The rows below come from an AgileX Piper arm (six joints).
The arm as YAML. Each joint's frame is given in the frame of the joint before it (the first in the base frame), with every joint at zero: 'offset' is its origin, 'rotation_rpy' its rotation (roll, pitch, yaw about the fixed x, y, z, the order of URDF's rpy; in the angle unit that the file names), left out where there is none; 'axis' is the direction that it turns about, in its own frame. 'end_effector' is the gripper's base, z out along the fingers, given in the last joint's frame.
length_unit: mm
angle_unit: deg
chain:
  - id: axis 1
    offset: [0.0, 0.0, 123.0]
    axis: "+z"
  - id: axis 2
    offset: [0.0, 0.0, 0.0]
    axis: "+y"
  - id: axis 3
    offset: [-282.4, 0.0, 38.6]
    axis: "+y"
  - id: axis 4
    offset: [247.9, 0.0, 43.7]
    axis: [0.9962, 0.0, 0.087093]
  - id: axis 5
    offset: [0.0, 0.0, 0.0]
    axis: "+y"
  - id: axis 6
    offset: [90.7, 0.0, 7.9]
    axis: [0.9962, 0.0, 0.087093]
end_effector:
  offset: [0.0, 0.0, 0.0]
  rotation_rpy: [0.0, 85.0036, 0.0]
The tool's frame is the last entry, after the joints.
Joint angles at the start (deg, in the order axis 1, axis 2, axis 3, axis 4, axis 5, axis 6):
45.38, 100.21, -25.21, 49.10, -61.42, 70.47
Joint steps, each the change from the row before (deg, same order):
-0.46, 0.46, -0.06, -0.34, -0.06, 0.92
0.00, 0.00, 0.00, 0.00, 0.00, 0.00
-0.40, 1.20, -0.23, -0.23, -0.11, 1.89
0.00, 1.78, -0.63, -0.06, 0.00, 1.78
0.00, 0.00, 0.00, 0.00, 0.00, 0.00
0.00, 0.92, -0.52, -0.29, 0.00, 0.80
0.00, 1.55, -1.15, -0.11, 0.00, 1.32
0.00, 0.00, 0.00, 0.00, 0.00, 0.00
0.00, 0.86, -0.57, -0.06, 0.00, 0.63
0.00, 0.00, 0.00, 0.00, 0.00, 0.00
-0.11, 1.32, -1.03, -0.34, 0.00, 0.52
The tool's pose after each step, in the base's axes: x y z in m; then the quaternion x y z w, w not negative. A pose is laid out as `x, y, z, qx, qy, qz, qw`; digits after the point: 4 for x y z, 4 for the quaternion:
0.2260, 0.1405, 0.1412, 0.5338, 0.5856, 0.4250, 0.4377
0.2260, 0.1405, 0.1412, 0.5338, 0.5856, 0.4250, 0.4377
0.2280, 0.1401, 0.1367, 0.5436, 0.5804, 0.4252, 0.4322
0.2303, 0.1424, 0.1303, 0.5522, 0.5783, 0.4240, 0.4253
0.2303, 0.1424, 0.1303, 0.5522, 0.5783, 0.4240, 0.4253
0.2320, 0.1445, 0.1276, 0.5544, 0.5778, 0.4252, 0.4218
0.2358, 0.1484, 0.1235, 0.5604, 0.5740, 0.4276, 0.4166
0.2358, 0.1484, 0.1235, 0.5604, 0.5740, 0.4276, 0.4166
0.2377, 0.1502, 0.1210, 0.5632, 0.5727, 0.4281, 0.4142
0.2377, 0.1502, 0.1210, 0.5632, 0.5727, 0.4281, 0.4142
0.2413, 0.1535, 0.1175, 0.5643, 0.5727, 0.4287, 0.4120

